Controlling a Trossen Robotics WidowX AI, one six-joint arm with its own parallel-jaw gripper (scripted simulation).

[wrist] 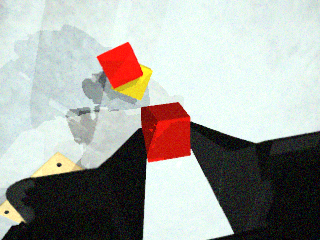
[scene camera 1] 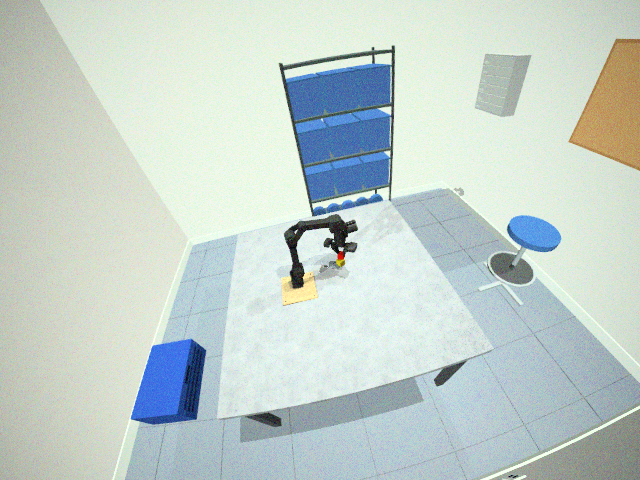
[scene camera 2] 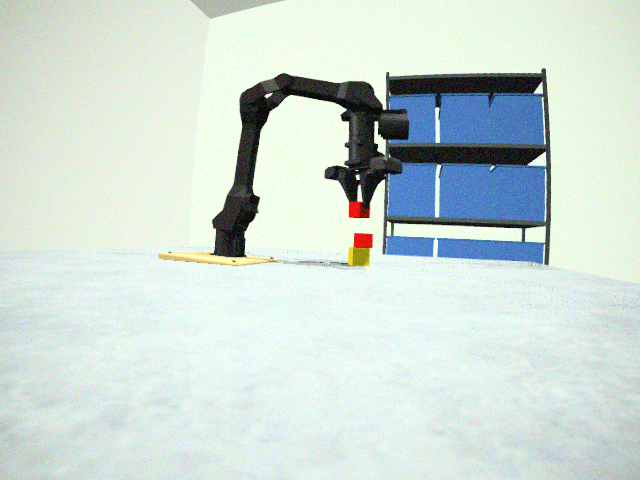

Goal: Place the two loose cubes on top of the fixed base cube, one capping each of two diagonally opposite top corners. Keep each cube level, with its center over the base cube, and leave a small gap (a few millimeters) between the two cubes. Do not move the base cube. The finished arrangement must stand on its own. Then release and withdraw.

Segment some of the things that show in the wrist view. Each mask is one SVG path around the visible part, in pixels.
My gripper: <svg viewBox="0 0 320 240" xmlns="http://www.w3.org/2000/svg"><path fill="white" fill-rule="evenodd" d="M142 128L138 128L98 168L28 177L12 183L6 191L6 199L17 211L18 215L28 224L20 240L143 240L147 151ZM190 121L190 148L207 178L209 186L227 218L227 222L234 232L231 235L208 240L320 240L320 131L254 143Z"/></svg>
A red cube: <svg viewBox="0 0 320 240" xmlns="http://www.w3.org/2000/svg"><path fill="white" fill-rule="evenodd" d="M179 102L141 107L141 126L148 163L191 156L190 116Z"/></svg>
A red cube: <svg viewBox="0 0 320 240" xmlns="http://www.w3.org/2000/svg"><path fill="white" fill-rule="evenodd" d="M128 42L97 56L113 88L143 76L140 64Z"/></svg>
